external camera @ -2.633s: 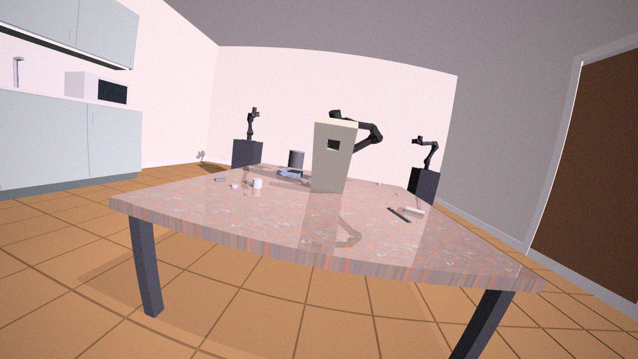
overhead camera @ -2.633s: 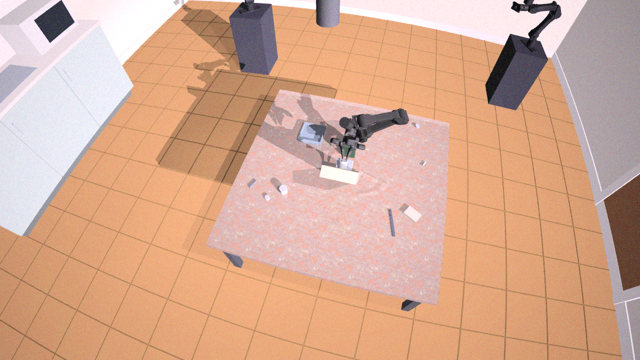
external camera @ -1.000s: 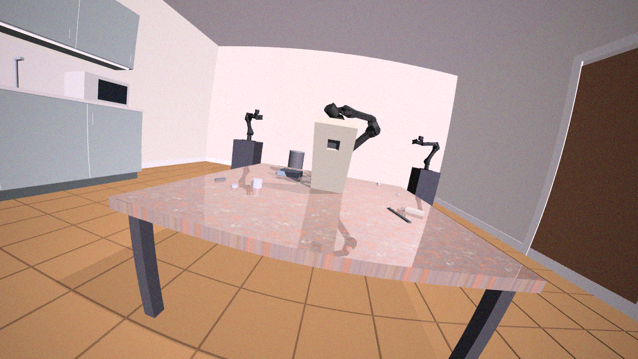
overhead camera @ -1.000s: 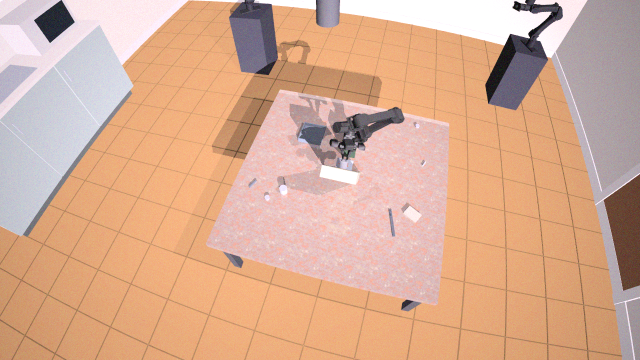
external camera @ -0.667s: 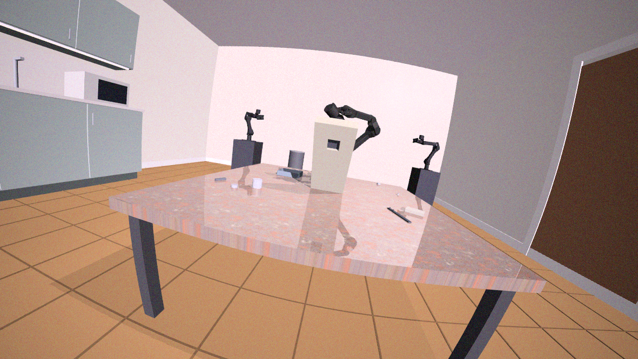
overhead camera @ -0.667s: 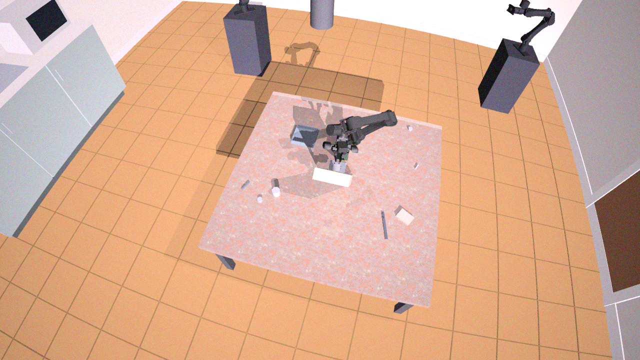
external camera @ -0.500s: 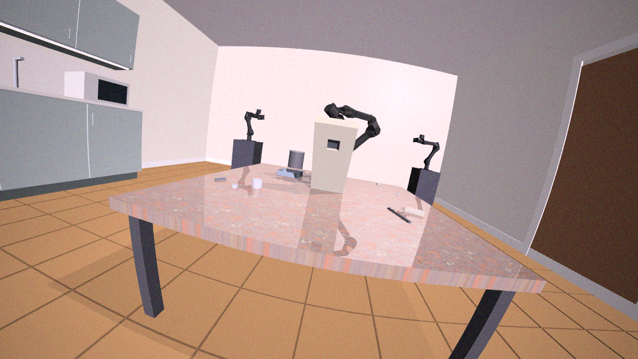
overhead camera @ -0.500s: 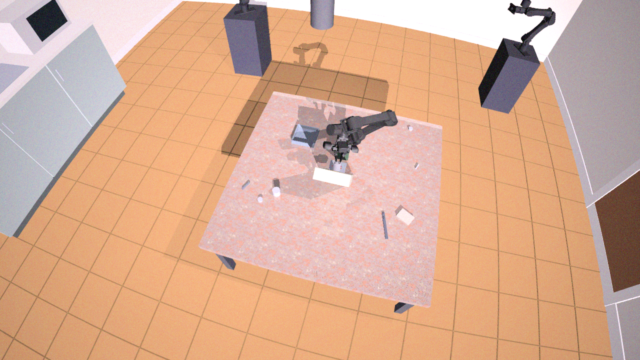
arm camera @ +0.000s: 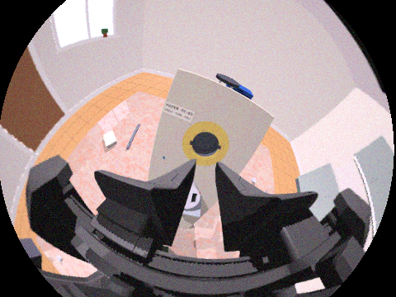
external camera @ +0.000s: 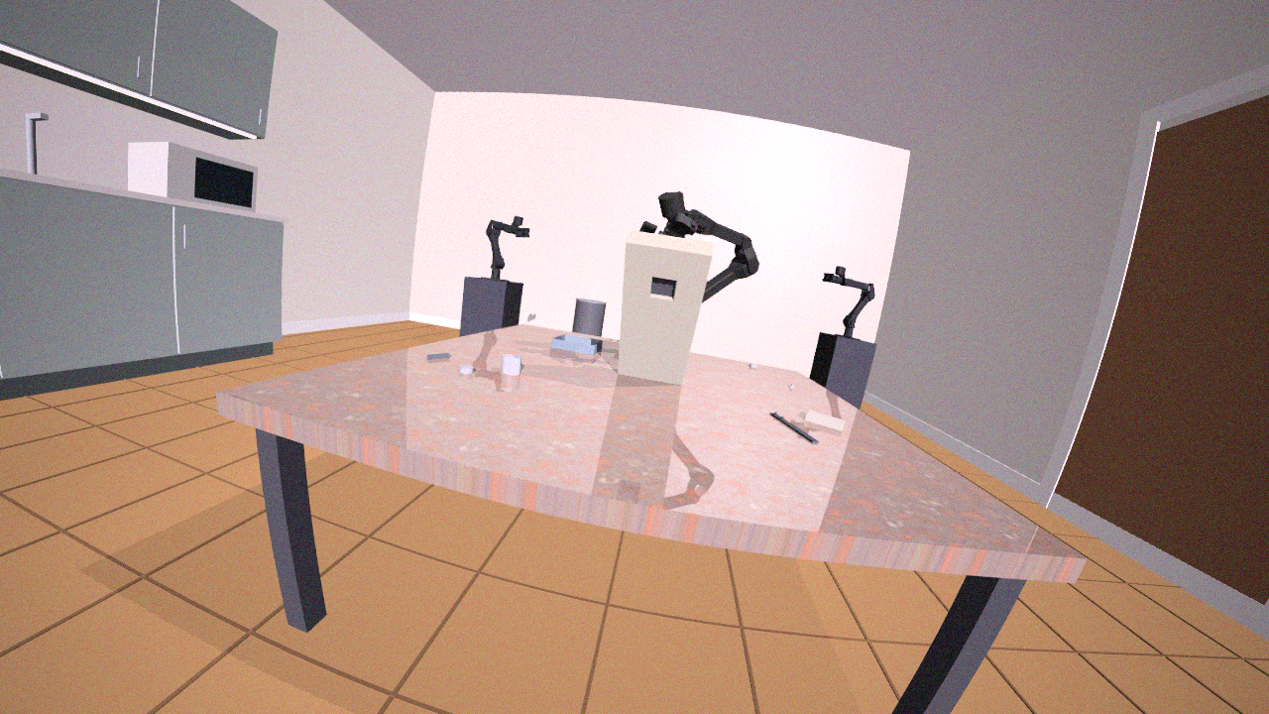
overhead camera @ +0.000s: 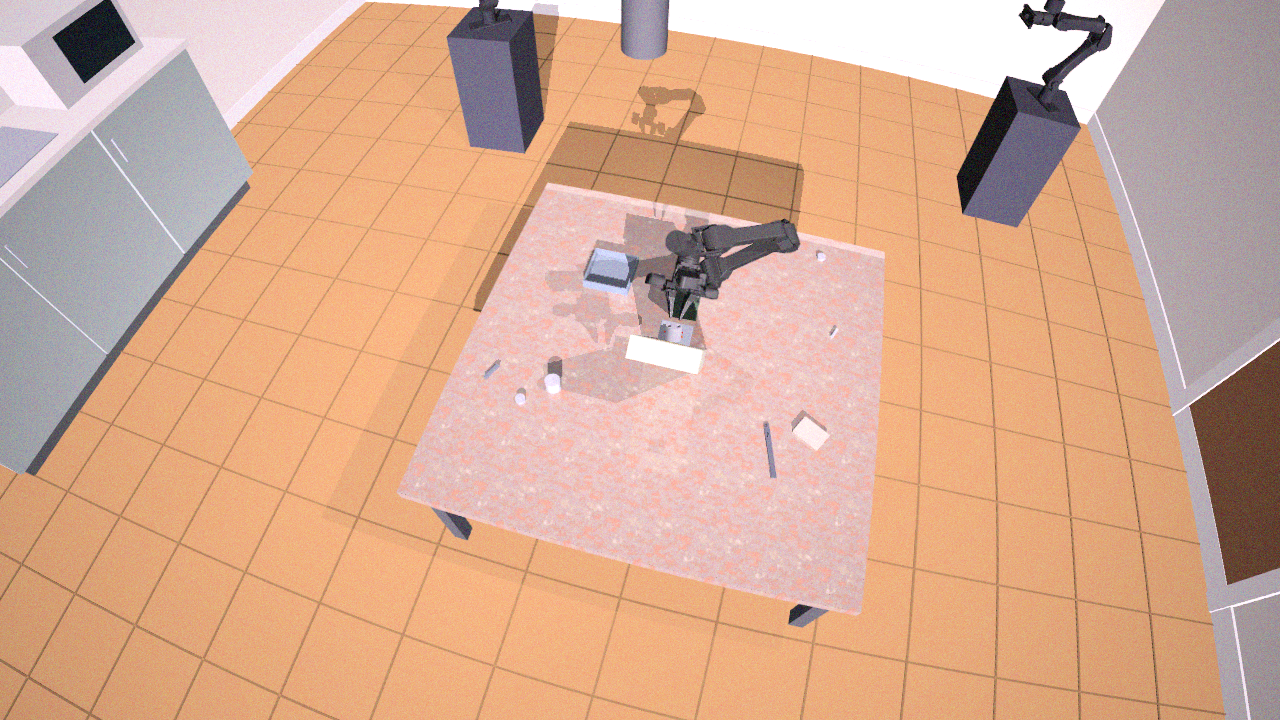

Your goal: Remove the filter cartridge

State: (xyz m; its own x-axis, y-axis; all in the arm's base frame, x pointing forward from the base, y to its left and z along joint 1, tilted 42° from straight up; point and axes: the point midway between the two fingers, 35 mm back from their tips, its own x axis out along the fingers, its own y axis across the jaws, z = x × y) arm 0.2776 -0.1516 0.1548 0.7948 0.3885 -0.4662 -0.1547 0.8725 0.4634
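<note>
Right now the white round filter cartridge is 90 mm below my gripper tip and 30 mm behind it. The rest, counted from my gripper tip: beige block 440 mm to the left, 310 mm below, 80 mm ahead; grey-blue tray 370 mm behind, 310 mm below, 270 mm to the right.
</note>
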